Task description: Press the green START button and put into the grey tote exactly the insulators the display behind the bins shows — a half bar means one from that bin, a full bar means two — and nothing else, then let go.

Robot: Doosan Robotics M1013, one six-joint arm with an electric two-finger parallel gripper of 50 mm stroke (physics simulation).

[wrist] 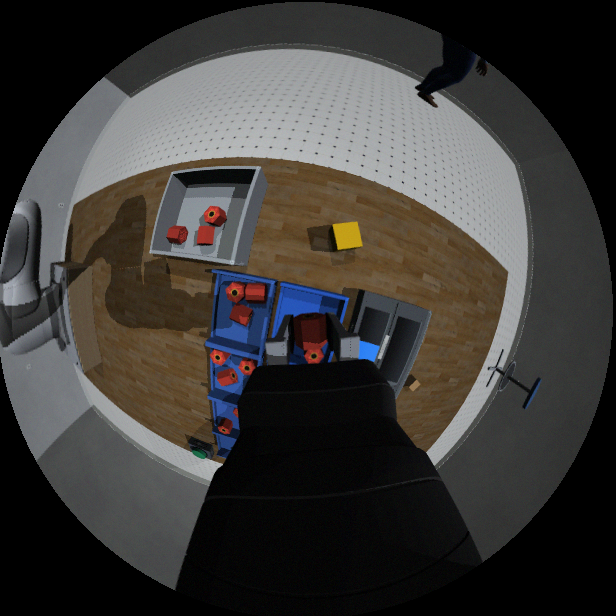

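Observation:
My gripper (pixel 310 339) is shut on a dark red insulator (pixel 310 333) and holds it high above the blue bins (pixel 247 339). The grey tote (pixel 208 213) stands on the wooden table at the upper left and holds three red insulators (pixel 198 226). The blue bins below it hold several red insulators (pixel 241 301). The green START button (pixel 199 452) sits at the near table edge, left of my wrist. The grey display (pixel 390 333) stands right of the bins; its bars are not readable from here.
A yellow block (pixel 347 235) lies on the table to the right of the tote. A white perforated surface surrounds the wooden top. The robot base (pixel 20 275) is at the far left. A person (pixel 451 68) stands at the upper right.

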